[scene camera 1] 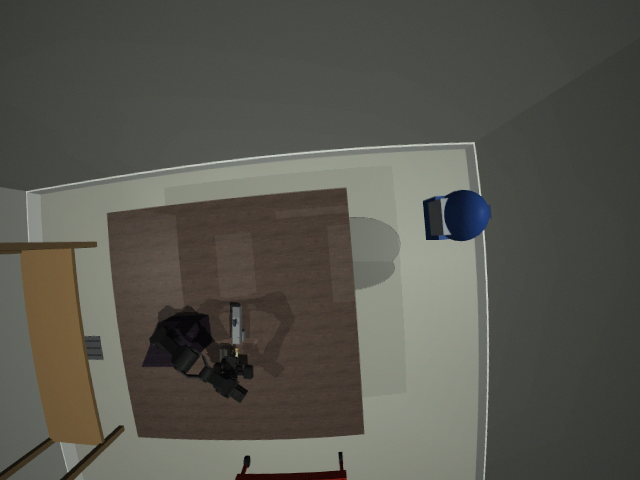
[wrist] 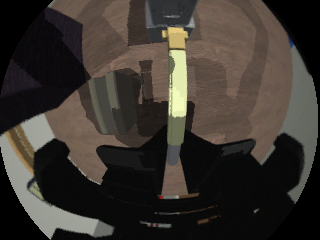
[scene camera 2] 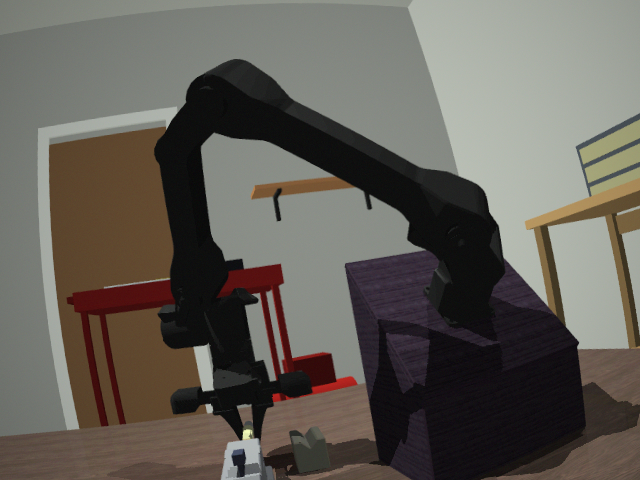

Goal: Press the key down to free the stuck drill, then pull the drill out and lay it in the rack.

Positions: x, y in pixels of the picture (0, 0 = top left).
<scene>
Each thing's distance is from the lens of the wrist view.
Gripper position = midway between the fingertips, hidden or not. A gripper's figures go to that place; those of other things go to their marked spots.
my gripper [wrist: 171, 127]: 0.10 m
drill [wrist: 177, 84]: 0.05 m
</scene>
